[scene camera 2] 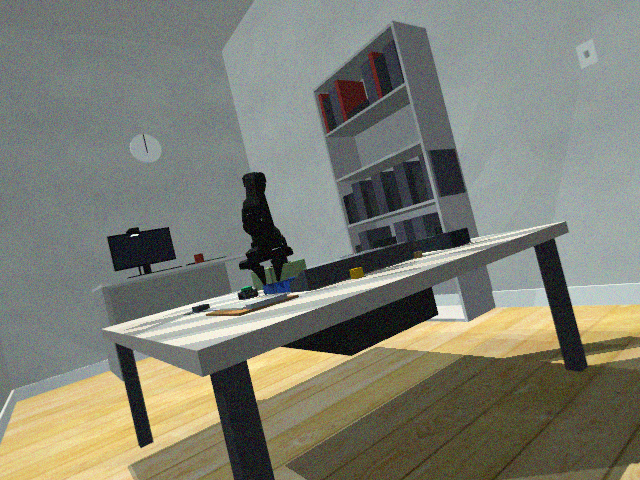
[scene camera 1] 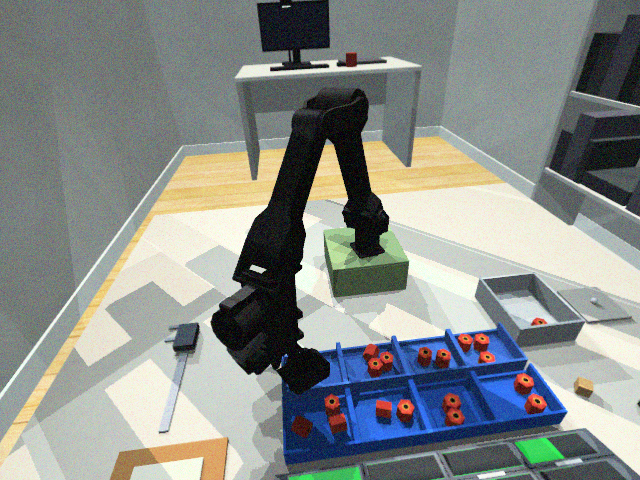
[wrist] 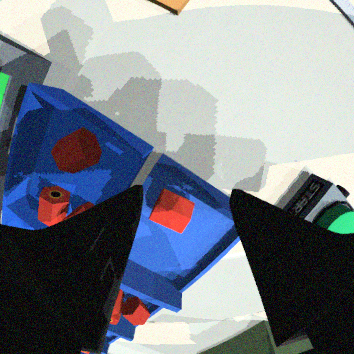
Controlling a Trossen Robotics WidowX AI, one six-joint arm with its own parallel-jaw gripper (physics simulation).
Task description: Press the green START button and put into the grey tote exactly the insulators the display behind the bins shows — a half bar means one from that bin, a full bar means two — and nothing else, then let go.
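Frame: origin at the arm's base, x ahead, y left, z up, level; metres.
Seen in the pictures: gripper, fingertip midpoint: (scene camera 2: pixel 271 283) (scene camera 1: pixel 284 378) (wrist: pixel 187 194); arm's base, origin of the base link: (scene camera 1: pixel 367 248).
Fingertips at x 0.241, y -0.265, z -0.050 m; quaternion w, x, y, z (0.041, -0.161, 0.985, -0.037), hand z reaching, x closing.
Pixels of each thing's top centre, then the offset from my fingertips to it. "spot": a spot on its surface instead.
- grey tote, middle of its top: (scene camera 1: pixel 528 297) (scene camera 2: pixel 361 252) dz +0.020, dx +0.003, dy +0.513 m
- START button, middle of its top: (wrist: pixel 343 236) (scene camera 2: pixel 246 286) dz +0.007, dx -0.125, dy -0.014 m
- display, surface spot: (scene camera 1: pixel 403 469) spot: dz +0.013, dx +0.195, dy +0.117 m
- caliper, middle of its top: (scene camera 1: pixel 169 364) (scene camera 2: pixel 203 306) dz -0.014, dx -0.113, dy -0.196 m
- orange-brown frame, surface spot: (scene camera 1: pixel 219 454) spot: dz -0.028, dx +0.073, dy -0.121 m
- grey lid, middle of its top: (scene camera 1: pixel 593 302) dz -0.026, dx +0.031, dy +0.679 m
- tan cube, middle of its top: (scene camera 1: pixel 585 383) dz -0.014, dx +0.173, dy +0.476 m
My gripper (scene camera 1: pixel 279 374) (scene camera 2: pixel 271 280) (wrist: pixel 187 194) is open and empty, pointing down over the blue bins (scene camera 1: pixel 361 448) (scene camera 2: pixel 279 285) at their back-left compartment. In the wrist view a red insulator (wrist: pixel 172 210) lies in that compartment, between and below the fingertips; the arm hides it in scene camera 1. Other red insulators (scene camera 1: pixel 405 410) (wrist: pixel 76 150) lie in the other compartments. The grey tote (scene camera 1: pixel 553 333) holds a red insulator (scene camera 1: pixel 538 321). The START button (scene camera 2: pixel 248 290) (wrist: pixel 342 222) is green. The display (scene camera 1: pixel 403 469) shows green bars (scene camera 1: pixel 538 450), partly cut off.
A caliper (scene camera 1: pixel 185 338) and an orange-brown frame (scene camera 1: pixel 219 454) lie left of the bins. A grey lid (scene camera 1: pixel 584 307) lies beside the tote. A tan cube (scene camera 1: pixel 583 386) lies right of the bins. The arm stands on a green block (scene camera 1: pixel 369 279).
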